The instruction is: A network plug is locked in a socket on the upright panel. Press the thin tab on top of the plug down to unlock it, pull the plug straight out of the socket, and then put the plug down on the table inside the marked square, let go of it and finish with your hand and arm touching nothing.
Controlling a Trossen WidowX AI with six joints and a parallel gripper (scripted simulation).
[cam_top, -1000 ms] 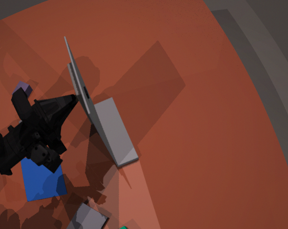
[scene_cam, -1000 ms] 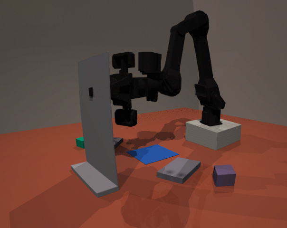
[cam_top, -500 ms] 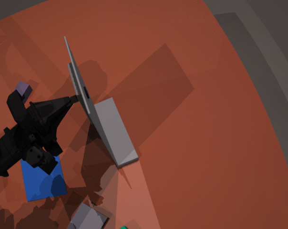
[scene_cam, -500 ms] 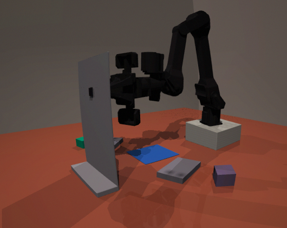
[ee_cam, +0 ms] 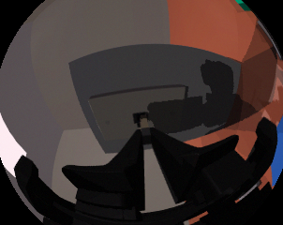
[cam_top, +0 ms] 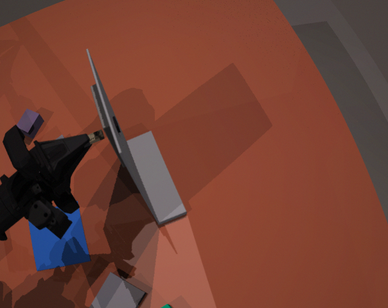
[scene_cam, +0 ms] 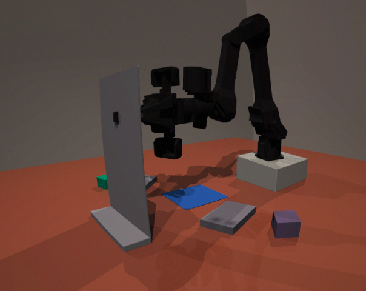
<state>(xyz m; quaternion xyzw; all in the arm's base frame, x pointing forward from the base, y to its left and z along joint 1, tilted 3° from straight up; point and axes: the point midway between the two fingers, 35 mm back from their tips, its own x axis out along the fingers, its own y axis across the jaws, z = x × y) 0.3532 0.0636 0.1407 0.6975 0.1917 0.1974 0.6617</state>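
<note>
The blue marked square is 210 mm below my gripper tip, 140 mm behind it and 80 mm to the right of it. The rest, counted from my gripper tip: green block: 250 mm to the right, 190 mm below, 60 mm ahead; grey upright panel: 80 mm below, 40 mm ahead, 20 mm to the left; network plug: 10 mm ahead.
</note>
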